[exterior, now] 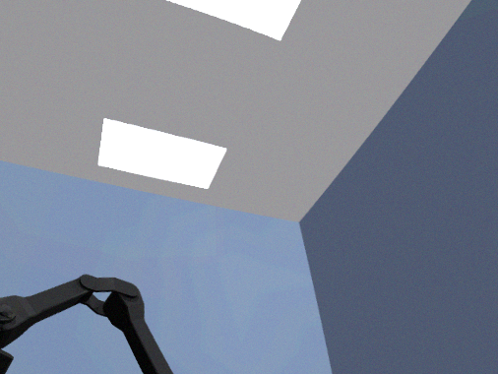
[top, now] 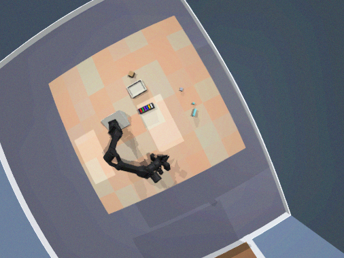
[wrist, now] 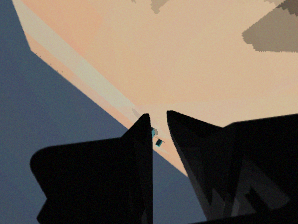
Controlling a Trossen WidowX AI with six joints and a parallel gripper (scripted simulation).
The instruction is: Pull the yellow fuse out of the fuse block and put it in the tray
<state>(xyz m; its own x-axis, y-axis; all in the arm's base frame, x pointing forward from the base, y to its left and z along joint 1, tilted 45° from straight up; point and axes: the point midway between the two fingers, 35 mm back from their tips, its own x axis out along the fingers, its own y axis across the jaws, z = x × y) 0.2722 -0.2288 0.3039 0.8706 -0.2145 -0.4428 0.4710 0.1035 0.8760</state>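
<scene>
My gripper tip is 400 mm to the right of the yellow fuse, 60 mm above it and 10 mm past it. Also, from my gripper tip: cyan piece (320 mm ahead, 300 mm to the left, 70 mm below); then tray (570 mm to the left, 80 mm below, 50 mm behind).
</scene>
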